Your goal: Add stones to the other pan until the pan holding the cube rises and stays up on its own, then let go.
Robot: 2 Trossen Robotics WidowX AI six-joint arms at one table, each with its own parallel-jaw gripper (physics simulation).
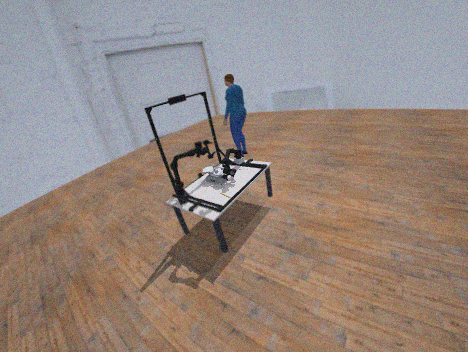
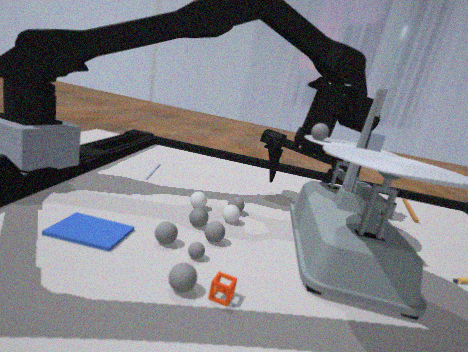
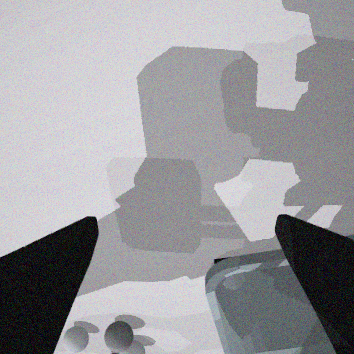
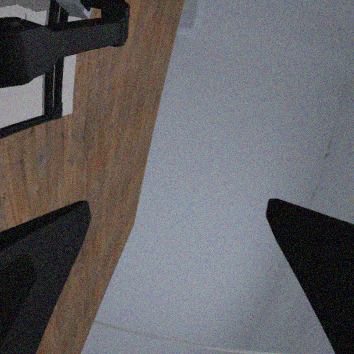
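Where they show: left gripper, fingertip midpoint: [image 1: 230,179] [image 2: 291,191] [image 3: 188,224]; right gripper, fingertip midpoint: [image 1: 214,147] [image 4: 179,208]; left arm's base at its link origin: [image 1: 238,158] [image 2: 29,120]; right arm's base at its link origin: [image 1: 181,195].
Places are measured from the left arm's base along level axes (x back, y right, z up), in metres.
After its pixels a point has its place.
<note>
A balance scale [image 1: 216,176] @(x -0.506, y -0.155, z -0.003 m) [image 2: 330,250] @(x -0.482, y 0.027, z -0.035 m) [image 3: 265,310] @(x -0.428, y -0.224, z -0.048 m) has a grey-green base. Its near pan [image 2: 400,165] @(x -0.523, y -0.004, z 0.068 m) shows a bare upper surface; a grey stone [image 2: 320,131] @(x -0.421, y -0.161, z 0.072 m) rests on the far pan [image 2: 331,142] @(x -0.441, y -0.184, z 0.056 m). A pale blocky shape [image 2: 373,140] @(x -0.500, y -0.161, z 0.076 m) behind the post cannot be made out as the cube. Several grey and white stones [image 2: 198,217] @(x -0.304, y -0.010, z -0.069 m) [image 2: 232,213] @(x -0.336, y -0.062, z -0.068 m) [image 2: 183,277] @(x -0.360, y 0.127, z -0.066 m) [image 3: 119,335] @(x -0.328, y -0.127, z -0.069 m) lie on the table left of the scale. My left gripper [image 2: 304,176] [image 3: 188,224] @(x -0.387, y -0.264, z -0.066 m) is open and empty beyond the scale base; one finger is partly hidden. My right gripper [image 1: 206,147] @(x -0.563, y -0.371, z 0.426 m) [image 4: 179,208] @(x -0.563, y -0.371, z 0.426 m) is open and empty, raised above the table.
An orange open-frame cube [image 2: 223,288] @(x -0.397, y 0.114, z -0.070 m) lies beside the largest stone. A flat blue pad [image 2: 88,231] @(x -0.213, y 0.093, z -0.083 m) lies at the left. An orange pencil [image 2: 411,210] @(x -0.635, y -0.441, z -0.081 m) lies beyond the scale. A black frame [image 1: 157,142] @(x -0.969, y 0.082, z 0.578 m) stands over the table [image 1: 214,214] @(x -0.900, y -0.629, z -0.087 m). A person [image 1: 235,107] stands behind it.
</note>
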